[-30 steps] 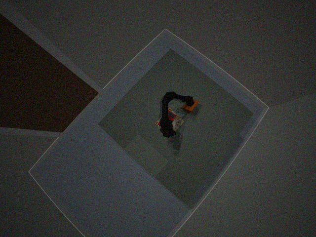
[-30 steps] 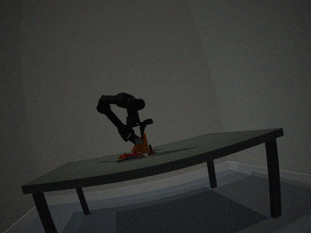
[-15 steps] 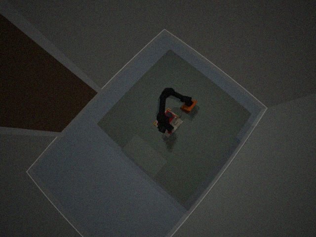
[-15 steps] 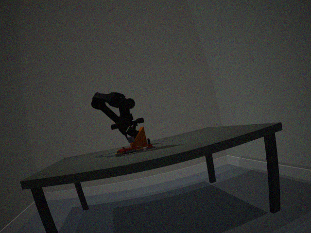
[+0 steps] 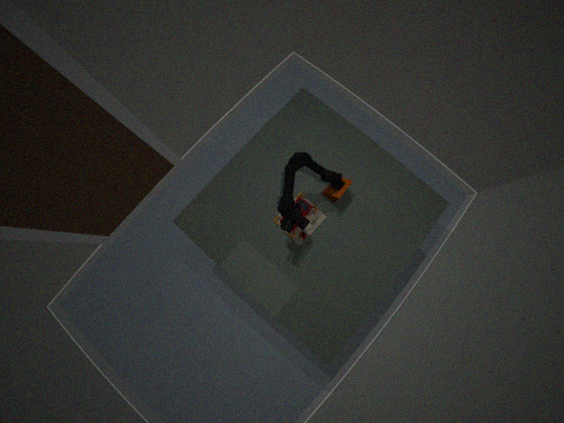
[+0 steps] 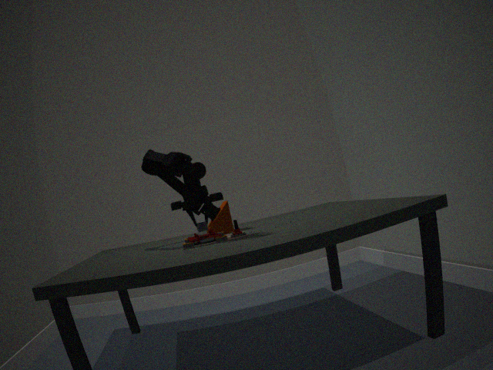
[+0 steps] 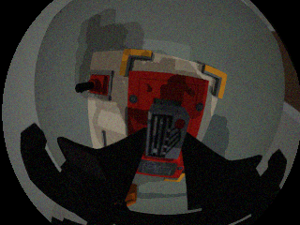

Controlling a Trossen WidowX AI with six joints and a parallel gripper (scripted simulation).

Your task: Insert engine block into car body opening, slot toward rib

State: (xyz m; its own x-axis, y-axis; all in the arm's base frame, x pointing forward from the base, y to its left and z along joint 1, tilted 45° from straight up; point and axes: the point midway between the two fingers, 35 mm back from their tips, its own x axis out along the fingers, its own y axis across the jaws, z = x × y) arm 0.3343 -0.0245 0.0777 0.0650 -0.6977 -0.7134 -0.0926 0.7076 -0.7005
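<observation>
My gripper tip is now 1 cm above the engine block.
</observation>
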